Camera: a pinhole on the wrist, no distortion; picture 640 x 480 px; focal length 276.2 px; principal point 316.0 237.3 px. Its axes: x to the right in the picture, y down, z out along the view. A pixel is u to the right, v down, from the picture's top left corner.
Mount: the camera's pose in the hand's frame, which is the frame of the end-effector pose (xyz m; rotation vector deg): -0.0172 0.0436 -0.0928 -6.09 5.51 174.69
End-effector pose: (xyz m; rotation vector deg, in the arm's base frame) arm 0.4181 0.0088 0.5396 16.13 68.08 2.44
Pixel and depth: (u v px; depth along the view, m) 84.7 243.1 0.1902
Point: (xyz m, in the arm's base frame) 0.5703 0.0478 0.4696
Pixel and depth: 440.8 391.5 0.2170
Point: 0.4725 -0.0925 0.6963
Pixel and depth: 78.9 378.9 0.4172
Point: 0.8401 -0.1753 0.3575
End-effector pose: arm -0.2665 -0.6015 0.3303 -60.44 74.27 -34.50
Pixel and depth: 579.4 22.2 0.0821
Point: -0.3297 -0.4744 0.2714
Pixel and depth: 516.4 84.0 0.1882
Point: -0.2584 -0.3712 0.2477
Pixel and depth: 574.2 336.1 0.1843
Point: -0.2344 -0.3995 0.4179
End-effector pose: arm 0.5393 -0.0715 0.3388 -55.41 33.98 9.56
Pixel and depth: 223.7 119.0 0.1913
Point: 0.5608 0.0777 0.2621
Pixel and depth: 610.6 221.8 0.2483
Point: 0.3099 0.1296 0.4864
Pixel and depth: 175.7 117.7 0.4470
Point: 0.7491 0.3342 0.2055
